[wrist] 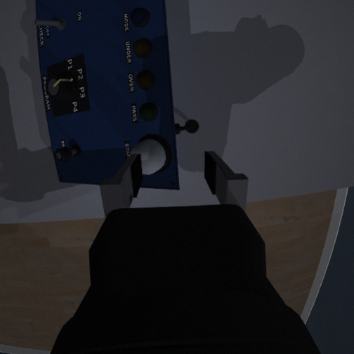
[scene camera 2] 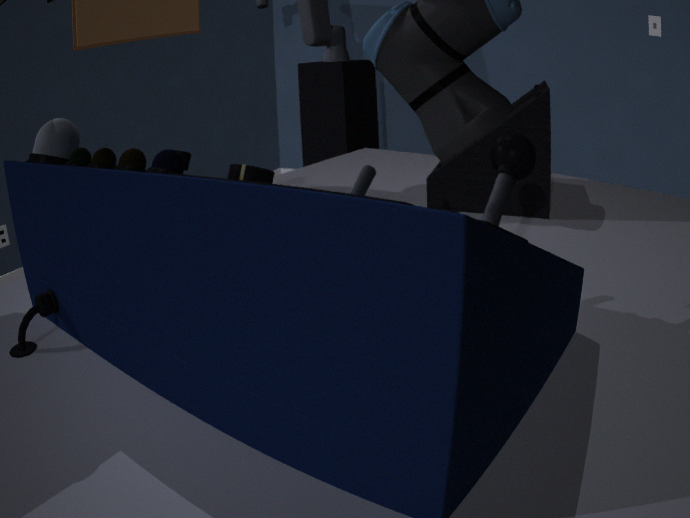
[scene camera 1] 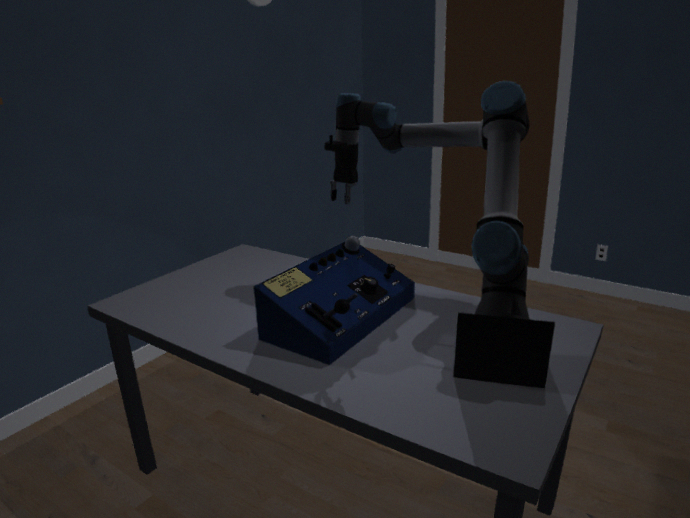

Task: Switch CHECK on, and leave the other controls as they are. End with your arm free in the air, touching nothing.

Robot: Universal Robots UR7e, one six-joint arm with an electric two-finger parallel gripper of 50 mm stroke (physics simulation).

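Places are measured from the arm's base along level axes (x left, y down, z back), in metres.
Pixels of known places: gripper, fingertip midpoint: [scene camera 2: 27, 1] [scene camera 1: 340, 201]; arm's base at its link origin: [scene camera 2: 478, 133] [scene camera 1: 500, 328].
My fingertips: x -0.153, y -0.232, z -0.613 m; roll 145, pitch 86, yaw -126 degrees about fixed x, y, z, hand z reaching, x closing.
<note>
Ahead of a thing's pixels: the offset from my fingertips to its middle. "*": to the spot under its first point. Level surfaces: height alone.
The CHECK switch {* dx +0.229, dy +0.208, dz +0.192 m} [scene camera 2: 363, 179] [wrist: 49, 23] is a thin grey toggle on the sloping blue console {dx +0.167, dy +0.243, dz +0.112 m} [scene camera 1: 289, 334] [scene camera 2: 250, 312] [wrist: 107, 100]. In the wrist view its rod leans away from the ON label, to the side where OFF and CHECK are printed. In scene camera 1 the black ball knob [scene camera 1: 342, 305] [scene camera 2: 512, 156] of the slot lever hides most of it. My gripper [scene camera 1: 340, 196] [wrist: 172, 165] is open and empty, high above the console's START end, touching nothing. In the wrist view its left finger overlaps the edge of the white START dome {* dx -0.002, dy +0.143, dz +0.044 m} [scene camera 1: 352, 244] [scene camera 2: 57, 139] [wrist: 151, 156].
The PROGRAM knob {dx +0.106, dy +0.218, dz +0.181 m} [scene camera 1: 368, 285] [wrist: 60, 86] is beside CHECK. A small black lever {dx -0.014, dy +0.222, dz +0.179 m} [scene camera 1: 390, 270] [wrist: 66, 153] stands near the console's end. The coloured buttons include the green PASS button [wrist: 148, 111]. A cable {* dx +0.006, dy +0.305, dz -0.060 m} [scene camera 2: 23, 328] [wrist: 191, 126] leaves the rear. The console stands on the grey table {dy +0.327 m} [scene camera 1: 189, 284].
</note>
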